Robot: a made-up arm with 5 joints. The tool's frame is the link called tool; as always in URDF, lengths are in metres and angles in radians. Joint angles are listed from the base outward. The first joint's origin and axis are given. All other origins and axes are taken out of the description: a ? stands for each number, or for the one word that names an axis. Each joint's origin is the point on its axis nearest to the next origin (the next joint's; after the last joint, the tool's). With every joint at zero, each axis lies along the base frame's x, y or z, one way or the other. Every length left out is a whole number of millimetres.
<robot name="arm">
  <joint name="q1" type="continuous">
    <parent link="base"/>
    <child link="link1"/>
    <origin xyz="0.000 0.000 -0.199"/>
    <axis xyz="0 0 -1"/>
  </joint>
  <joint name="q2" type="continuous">
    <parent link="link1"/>
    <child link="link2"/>
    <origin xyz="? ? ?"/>
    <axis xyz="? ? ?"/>
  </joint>
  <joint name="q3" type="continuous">
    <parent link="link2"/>
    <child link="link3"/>
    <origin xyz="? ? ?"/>
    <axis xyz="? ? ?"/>
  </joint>
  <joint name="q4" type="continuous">
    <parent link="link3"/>
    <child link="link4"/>
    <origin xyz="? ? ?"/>
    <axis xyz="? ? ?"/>
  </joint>
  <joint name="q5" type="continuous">
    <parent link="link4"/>
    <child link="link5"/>
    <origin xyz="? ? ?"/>
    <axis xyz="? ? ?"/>
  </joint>
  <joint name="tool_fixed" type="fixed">
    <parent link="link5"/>
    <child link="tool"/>
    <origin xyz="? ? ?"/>
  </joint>
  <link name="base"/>
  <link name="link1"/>
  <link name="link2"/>
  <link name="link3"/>
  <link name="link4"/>
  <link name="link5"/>
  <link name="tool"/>
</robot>
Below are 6 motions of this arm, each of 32 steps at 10 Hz.
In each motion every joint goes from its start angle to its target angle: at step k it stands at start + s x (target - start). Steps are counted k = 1, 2, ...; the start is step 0. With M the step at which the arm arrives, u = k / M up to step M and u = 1 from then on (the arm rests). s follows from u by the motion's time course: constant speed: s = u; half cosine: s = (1 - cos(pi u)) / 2; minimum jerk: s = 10 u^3 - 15 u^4 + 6 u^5.
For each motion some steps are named. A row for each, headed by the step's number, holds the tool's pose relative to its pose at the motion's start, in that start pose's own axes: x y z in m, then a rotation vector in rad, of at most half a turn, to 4 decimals.
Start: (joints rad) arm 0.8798 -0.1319 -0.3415 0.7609 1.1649
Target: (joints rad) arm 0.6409 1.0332 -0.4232 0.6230 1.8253
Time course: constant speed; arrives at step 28
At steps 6, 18, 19, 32:
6: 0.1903 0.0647 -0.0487 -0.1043 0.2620 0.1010
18: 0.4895 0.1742 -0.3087 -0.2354 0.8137 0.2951
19: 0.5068 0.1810 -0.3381 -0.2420 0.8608 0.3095
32: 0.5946 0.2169 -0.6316 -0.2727 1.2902 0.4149

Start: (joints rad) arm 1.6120 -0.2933 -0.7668 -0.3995 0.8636
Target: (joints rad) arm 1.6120 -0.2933 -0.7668 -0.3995 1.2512
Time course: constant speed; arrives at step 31
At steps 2, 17, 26, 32:
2: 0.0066 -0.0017 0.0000 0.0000 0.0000 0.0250
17: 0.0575 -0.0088 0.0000 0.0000 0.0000 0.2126
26: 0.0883 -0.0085 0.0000 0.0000 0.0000 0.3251
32: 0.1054 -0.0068 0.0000 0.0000 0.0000 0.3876

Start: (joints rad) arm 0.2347 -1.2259 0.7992 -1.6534 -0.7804
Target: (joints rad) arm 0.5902 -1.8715 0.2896 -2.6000 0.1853
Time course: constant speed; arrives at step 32
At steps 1, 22, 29, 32:
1: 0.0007 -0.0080 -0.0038 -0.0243 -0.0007 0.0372
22: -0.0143 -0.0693 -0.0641 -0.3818 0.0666 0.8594
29: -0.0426 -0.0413 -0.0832 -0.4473 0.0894 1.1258
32: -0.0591 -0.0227 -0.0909 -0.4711 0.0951 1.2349

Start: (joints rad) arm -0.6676 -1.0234 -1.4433 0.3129 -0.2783
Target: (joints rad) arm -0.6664 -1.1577 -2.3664 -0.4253 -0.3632
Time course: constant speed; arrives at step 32
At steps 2, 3, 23, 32:
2: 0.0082 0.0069 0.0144 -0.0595 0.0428 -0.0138
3: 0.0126 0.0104 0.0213 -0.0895 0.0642 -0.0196
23: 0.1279 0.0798 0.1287 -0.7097 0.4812 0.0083
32: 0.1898 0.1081 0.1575 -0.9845 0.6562 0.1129

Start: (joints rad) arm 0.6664 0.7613 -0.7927 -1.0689 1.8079
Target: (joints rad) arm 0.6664 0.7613 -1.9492 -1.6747 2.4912
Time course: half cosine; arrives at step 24
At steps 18, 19, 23, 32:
18: 0.1155 0.4149 -0.1688 0.4757 0.3068 1.5363
19: 0.1020 0.4427 -0.1718 0.4933 0.3199 1.6169
23: 0.0629 0.5038 -0.1764 0.5307 0.3503 1.8027
32: 0.0610 0.5063 -0.1766 0.5322 0.3516 1.8108

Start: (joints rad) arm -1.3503 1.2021 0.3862 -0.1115 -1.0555
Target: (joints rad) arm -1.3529 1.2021 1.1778 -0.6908 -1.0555
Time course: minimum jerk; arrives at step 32
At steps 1, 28, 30, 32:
1: 0.0000 0.0000 -0.0001 0.0001 -0.0003 0.0000
28: 0.0492 0.1641 -0.4212 0.3695 -0.8296 -0.3050
30: 0.0519 0.1684 -0.4254 0.3743 -0.8400 -0.3124
32: 0.0524 0.1691 -0.4261 0.3751 -0.8416 -0.3136

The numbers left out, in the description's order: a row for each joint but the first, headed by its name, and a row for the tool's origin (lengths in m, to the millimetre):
q2: xyz 0.151 -0.042 0.000, axis -1 0 0
q3: xyz 0.000 -0.475 0.338, axis 0 -1 0
q4: xyz -0.163 0.000 0.024, axis 1 0 0
q5: xyz 0.000 0.305 0.081, axis 0 0 1
tool: xyz -0.070 -0.265 0.000

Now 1 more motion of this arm.
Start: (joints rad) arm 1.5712 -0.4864 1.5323 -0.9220 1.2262
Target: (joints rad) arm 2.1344 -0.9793 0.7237 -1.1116 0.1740
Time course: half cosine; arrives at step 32
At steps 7, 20, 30, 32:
7: -0.0749 0.0141 -0.0088 0.0492 0.0997 -0.1069
20: -0.4042 0.1595 0.0904 0.1925 0.5914 -0.6750
30: -0.5062 0.2655 0.2046 0.2100 0.8216 -0.9644
32: -0.5085 0.2691 0.2086 0.2101 0.8287 -0.9735

